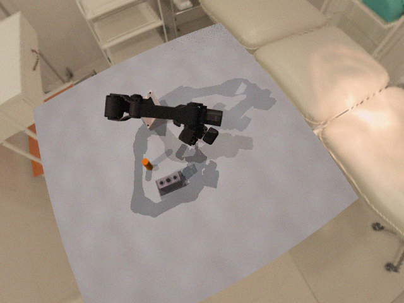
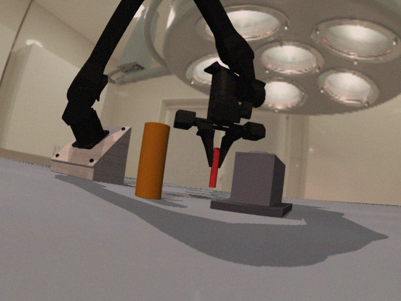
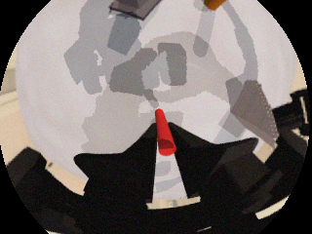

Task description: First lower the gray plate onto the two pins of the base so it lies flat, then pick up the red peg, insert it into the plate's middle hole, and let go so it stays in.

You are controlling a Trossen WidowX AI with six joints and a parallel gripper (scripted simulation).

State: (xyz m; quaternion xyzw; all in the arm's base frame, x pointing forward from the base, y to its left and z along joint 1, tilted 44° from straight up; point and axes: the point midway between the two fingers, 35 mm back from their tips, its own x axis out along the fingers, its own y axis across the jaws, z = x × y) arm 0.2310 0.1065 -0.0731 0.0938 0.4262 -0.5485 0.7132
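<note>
The gray plate is 19 cm to the right of my gripper tip, 12 cm ahead of it and 1 cm below it. The rest, counted from my gripper tip: red peg (right at my gripper tip); orange cylinder (25 cm to the right, 2 cm below, 1 cm ahead); dark base (19 cm to the right, 12 cm ahead, 5 cm below).
</note>
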